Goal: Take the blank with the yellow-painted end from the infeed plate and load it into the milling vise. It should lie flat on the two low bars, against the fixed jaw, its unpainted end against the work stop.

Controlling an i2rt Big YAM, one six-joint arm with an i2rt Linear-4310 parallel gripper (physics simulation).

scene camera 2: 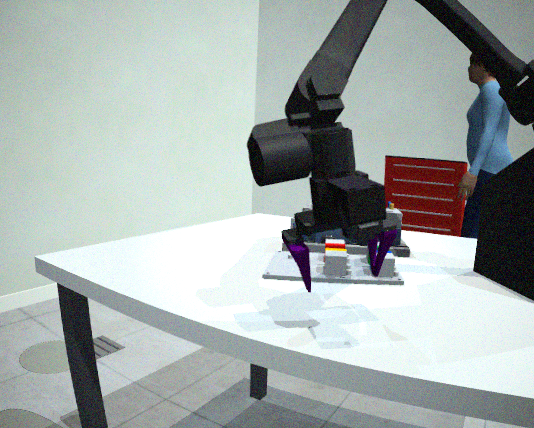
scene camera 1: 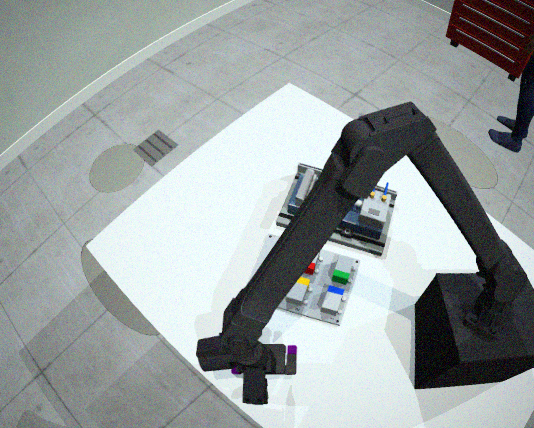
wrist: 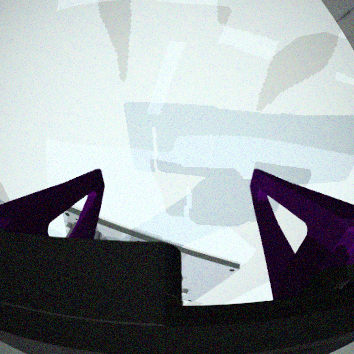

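Observation:
The yellow-ended blank (scene camera 1: 297, 294) (scene camera 2: 336, 265) is a grey block lying on the infeed plate (scene camera 1: 314, 310) (scene camera 2: 281, 266) (wrist: 210, 274); it does not show in the wrist view. My gripper (scene camera 1: 263, 360) (scene camera 2: 342, 283) (wrist: 176, 176) is open with no object between its purple fingers. It hangs above the table, off the near edge of the plate in scene camera 2, to the lower left of the blank in scene camera 1. The milling vise (scene camera 1: 364, 228) (scene camera 2: 395, 219) stands beyond the plate, partly hidden by the arm; its low bars and work stop cannot be made out.
Blanks with red (scene camera 1: 311, 268), green (scene camera 1: 341, 277) and blue (scene camera 1: 335, 290) ends also sit on the plate, close to the yellow-ended one. Small pins stand beside the blanks. My forearm passes above the plate and vise. A person and a red cabinet (scene camera 1: 492, 30) (scene camera 2: 425, 192) are beyond the table.

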